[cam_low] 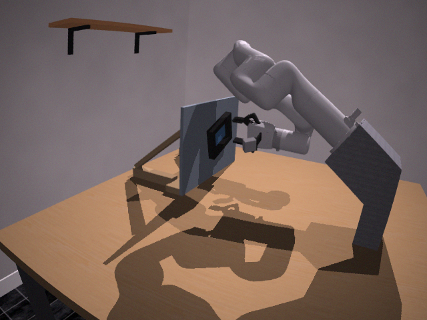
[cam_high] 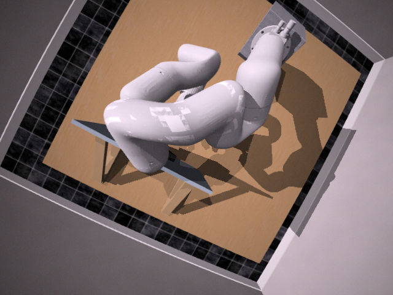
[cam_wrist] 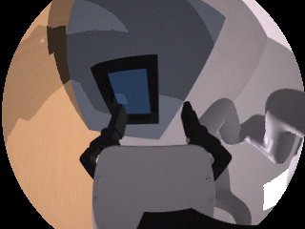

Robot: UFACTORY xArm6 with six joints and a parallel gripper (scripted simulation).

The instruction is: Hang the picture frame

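Now: hand 80 mm short of the picture frame, 50 mm to the left of it and 40 mm above it. From my hand the other things lie so: grey-blue panel: 100 mm ahead, 60 mm below, 40 mm to the right.
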